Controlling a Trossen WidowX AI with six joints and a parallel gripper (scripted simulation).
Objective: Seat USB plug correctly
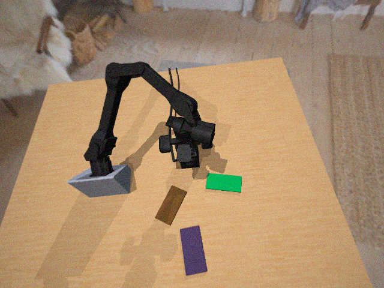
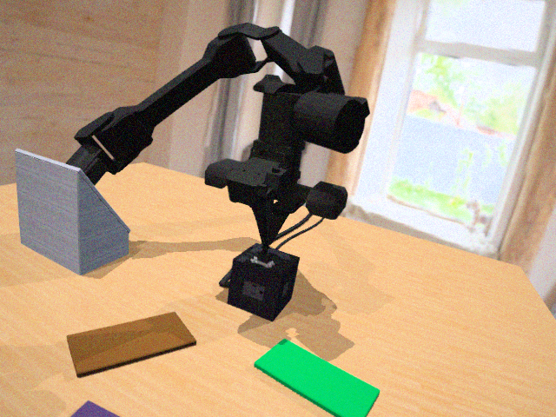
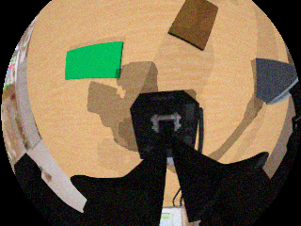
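Now: gripper tip 2 cm above the grey USB plug. From my gripper tip the other things lie so: green tile 14 cm ahead, 10 cm below, 9 cm to the right; then light grey socket 4 cm below; then brown tile 18 cm to the right, 10 cm below, 7 cm behind.
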